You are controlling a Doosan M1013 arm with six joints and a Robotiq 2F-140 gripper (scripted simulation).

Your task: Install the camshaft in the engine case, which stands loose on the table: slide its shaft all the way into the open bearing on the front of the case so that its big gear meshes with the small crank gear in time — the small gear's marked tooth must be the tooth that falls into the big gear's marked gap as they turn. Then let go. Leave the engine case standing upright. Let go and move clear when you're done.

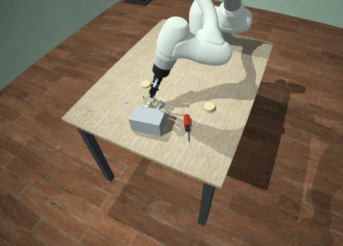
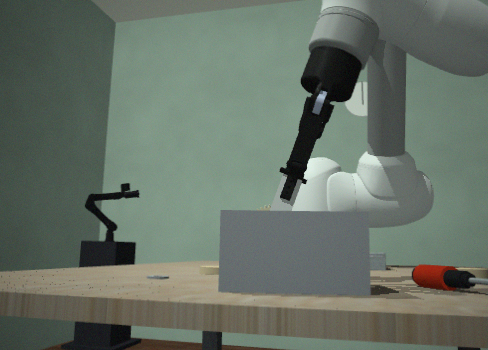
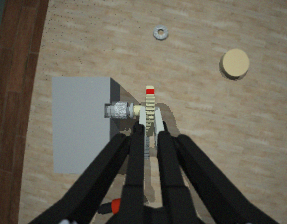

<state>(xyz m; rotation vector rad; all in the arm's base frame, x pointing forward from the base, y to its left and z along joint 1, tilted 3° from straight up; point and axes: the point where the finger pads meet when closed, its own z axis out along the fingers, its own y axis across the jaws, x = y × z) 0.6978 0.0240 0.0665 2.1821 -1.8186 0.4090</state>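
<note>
The crank gear is 5 cm below my hand, 4 cm to the left of it and 1 cm behind it.
</note>
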